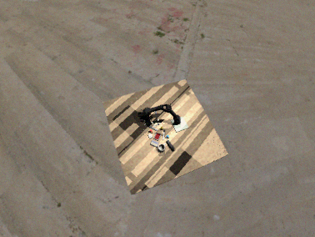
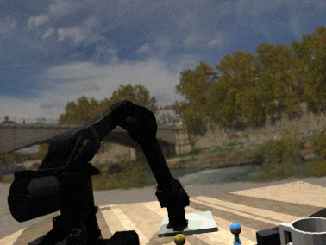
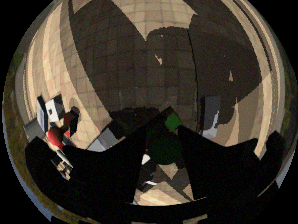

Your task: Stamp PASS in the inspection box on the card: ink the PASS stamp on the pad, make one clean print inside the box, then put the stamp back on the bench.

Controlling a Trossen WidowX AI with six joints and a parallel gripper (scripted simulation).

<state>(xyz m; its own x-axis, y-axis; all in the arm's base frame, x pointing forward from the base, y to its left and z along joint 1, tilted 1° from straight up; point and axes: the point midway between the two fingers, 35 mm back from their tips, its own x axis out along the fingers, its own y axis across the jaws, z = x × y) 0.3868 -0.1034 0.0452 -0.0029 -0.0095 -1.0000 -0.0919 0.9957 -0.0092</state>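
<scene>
My gripper tip is now 8 cm past the red ink pad, 22 cm to the right of it and 2 cm above it. Round my gripper tip: grey flat bar (6 cm behind, 10 cm to the left, 2 cm below); pale sheet (12 cm behind, 4 cm to the left, 2 cm below); green-topped stamp (right at my gripper tip).
</scene>
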